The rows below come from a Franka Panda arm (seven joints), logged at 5 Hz.
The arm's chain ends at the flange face. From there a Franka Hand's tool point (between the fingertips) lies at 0.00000 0.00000 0.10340 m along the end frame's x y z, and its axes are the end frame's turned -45 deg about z.
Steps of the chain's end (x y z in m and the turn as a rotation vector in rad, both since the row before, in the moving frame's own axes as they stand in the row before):
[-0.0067 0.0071 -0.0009 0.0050 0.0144 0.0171]
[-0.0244 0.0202 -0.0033 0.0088 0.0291 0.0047]
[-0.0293 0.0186 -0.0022 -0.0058 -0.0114 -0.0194]
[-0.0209 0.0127 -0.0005 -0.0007 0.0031 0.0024]
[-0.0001 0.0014 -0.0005 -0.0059 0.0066 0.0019]
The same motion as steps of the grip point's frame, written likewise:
[-0.0083 0.0010 -0.0009 -0.0066 0.0137 0.0171]
[-0.0288 -0.0015 -0.0033 -0.0144 0.0268 0.0047]
[-0.0351 -0.0080 -0.0022 0.0040 -0.0122 -0.0194]
[-0.0236 -0.0055 -0.0005 -0.0027 0.0017 0.0024]
[-0.0010 0.0018 -0.0005 -0.0088 0.0005 0.0019]

